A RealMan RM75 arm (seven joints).
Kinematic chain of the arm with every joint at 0, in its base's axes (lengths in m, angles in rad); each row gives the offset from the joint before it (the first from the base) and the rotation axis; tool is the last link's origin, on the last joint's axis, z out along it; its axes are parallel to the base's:
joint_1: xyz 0 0 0.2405 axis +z
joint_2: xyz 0 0 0 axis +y
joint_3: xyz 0 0 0.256 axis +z
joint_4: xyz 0 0 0 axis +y
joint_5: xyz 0 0 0.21 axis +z
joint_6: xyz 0 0 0 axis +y
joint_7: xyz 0 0 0.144 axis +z
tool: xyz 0 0 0
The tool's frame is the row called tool.
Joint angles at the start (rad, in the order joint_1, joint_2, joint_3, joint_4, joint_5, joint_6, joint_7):
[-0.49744 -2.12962 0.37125 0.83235 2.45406 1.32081 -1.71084]
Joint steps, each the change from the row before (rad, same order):
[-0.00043 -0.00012 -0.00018 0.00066 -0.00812 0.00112 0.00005]
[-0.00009 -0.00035 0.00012 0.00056 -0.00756 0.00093 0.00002]
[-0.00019 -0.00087 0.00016 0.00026 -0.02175 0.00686 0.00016]
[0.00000 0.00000 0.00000 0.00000 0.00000 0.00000 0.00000]
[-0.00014 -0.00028 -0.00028 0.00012 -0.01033 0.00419 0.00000]
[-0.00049 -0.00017 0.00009 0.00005 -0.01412 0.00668 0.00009]
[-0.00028 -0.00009 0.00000 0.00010 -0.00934 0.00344 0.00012]
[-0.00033 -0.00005 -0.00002 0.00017 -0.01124 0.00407 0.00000]
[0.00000 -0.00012 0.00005 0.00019 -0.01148 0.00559 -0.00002]
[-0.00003 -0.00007 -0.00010 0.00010 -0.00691 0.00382 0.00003]
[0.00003 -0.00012 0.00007 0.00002 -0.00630 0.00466 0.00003]
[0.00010 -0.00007 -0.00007 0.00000 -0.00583 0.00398 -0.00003]
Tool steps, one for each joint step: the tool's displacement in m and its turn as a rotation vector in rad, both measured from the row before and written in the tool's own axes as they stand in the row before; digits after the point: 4 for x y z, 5 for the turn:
[0.0014 0.0003 0.0000 -0.00193 0.00808 -0.00138]
[0.0011 0.0004 0.0000 -0.00193 0.00725 -0.00149]
[0.0029 0.0017 0.0002 -0.01046 0.02002 -0.00509]
[0.0000 0.0000 0.0000 0.00000 0.00000 0.00000]
[0.0014 0.0009 0.0001 -0.00565 0.00961 -0.00259]
[0.0020 0.0013 0.0001 -0.00890 0.01282 -0.00277]
[0.0013 0.0007 0.0001 -0.00481 0.00866 -0.00175]
[0.0016 0.0008 0.0000 -0.00563 0.01046 -0.00216]
[0.0015 0.0010 0.0000 -0.00709 0.01034 -0.00242]
[0.0009 0.0007 0.0000 -0.00468 0.00625 -0.00146]
[0.0008 0.0008 0.0000 -0.00558 0.00541 -0.00132]
[0.0007 0.0007 0.0000 -0.00471 0.00511 -0.00139]

